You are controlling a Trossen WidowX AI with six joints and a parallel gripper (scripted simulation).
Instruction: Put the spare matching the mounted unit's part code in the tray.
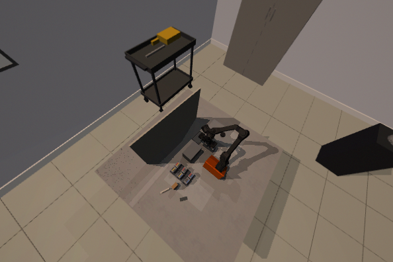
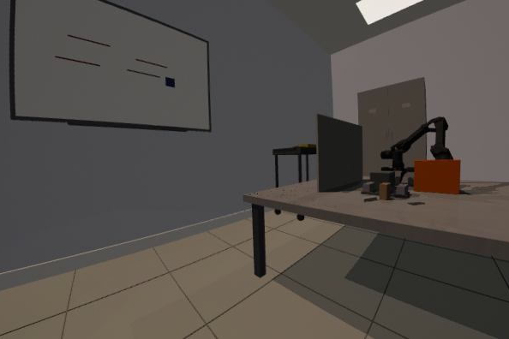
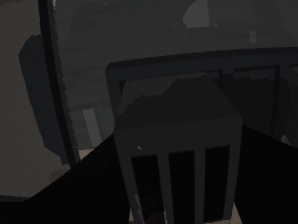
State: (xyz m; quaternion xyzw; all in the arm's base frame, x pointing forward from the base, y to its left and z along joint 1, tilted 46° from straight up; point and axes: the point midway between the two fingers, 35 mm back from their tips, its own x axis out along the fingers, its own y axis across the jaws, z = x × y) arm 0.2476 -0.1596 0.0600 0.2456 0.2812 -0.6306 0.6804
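Now: the dark shallow tray 100 mm ahead of my gripper tip and 10 mm below it. The rest, counted from my gripper tip: tall dark panel: 280 mm ahead, 210 mm above, 180 mm to the left; dark spare block: 20 mm above; grey mounted unit: 190 mm to the left, 40 mm ahead, 30 mm above.
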